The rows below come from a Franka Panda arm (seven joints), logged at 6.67 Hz.
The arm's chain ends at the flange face. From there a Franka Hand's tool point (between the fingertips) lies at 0.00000 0.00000 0.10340 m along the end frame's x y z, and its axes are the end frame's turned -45 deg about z.
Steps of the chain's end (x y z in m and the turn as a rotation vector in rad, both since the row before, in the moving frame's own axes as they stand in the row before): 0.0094 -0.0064 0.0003 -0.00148 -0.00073 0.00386; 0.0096 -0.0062 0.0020 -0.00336 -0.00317 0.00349; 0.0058 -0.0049 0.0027 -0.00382 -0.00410 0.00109; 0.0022 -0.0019 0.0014 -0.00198 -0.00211 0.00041; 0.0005 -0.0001 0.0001 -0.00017 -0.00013 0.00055; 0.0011 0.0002 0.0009 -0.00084 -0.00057 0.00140; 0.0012 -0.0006 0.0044 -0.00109 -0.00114 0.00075
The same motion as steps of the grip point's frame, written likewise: 0.0110 0.0022 0.0003 -0.00053 -0.00156 0.00386; 0.0107 0.0024 0.0020 -0.00013 -0.00462 0.00349; 0.0070 0.0006 0.0027 0.00020 -0.00560 0.00109; 0.0026 0.0002 0.0014 0.00009 -0.00289 0.00041; 0.0004 0.0003 0.0001 -0.00003 -0.00021 0.00055; 0.0005 0.0009 0.0009 -0.00019 -0.00100 0.00140; 0.0011 0.0004 0.0044 0.00004 -0.00158 0.00075
